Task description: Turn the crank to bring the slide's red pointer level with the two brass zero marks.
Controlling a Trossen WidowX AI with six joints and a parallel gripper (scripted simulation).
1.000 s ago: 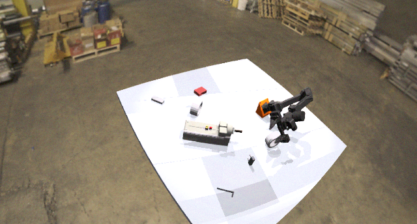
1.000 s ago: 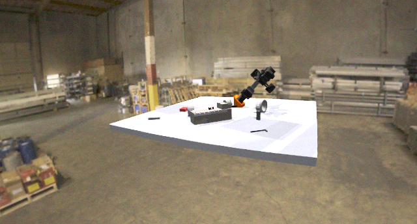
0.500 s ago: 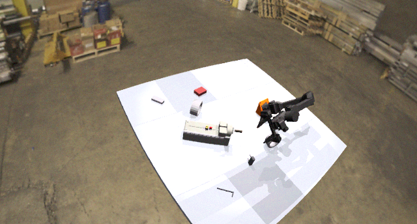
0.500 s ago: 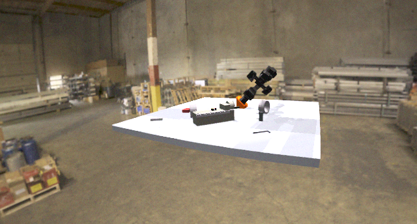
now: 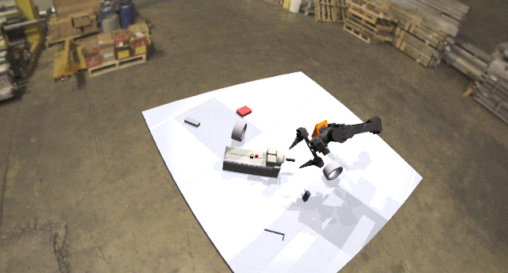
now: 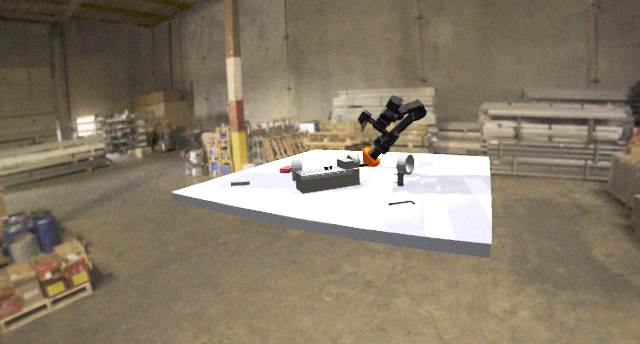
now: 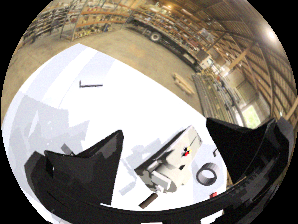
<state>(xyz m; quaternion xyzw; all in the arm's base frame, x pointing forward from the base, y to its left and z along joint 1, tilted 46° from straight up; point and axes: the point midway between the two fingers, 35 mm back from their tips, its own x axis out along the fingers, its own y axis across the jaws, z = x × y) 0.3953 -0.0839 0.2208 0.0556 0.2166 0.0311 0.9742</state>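
The dark crank handle is 100 mm behind my gripper tip, 60 mm to the right of it and 130 mm below it. The rest, counted from my gripper tip: hex key 200 mm ahead, 170 mm to the left, 200 mm below; red pointer 20 mm ahead, 170 mm to the right, 120 mm below; small clip 30 mm behind, 110 mm to the left, 170 mm below.
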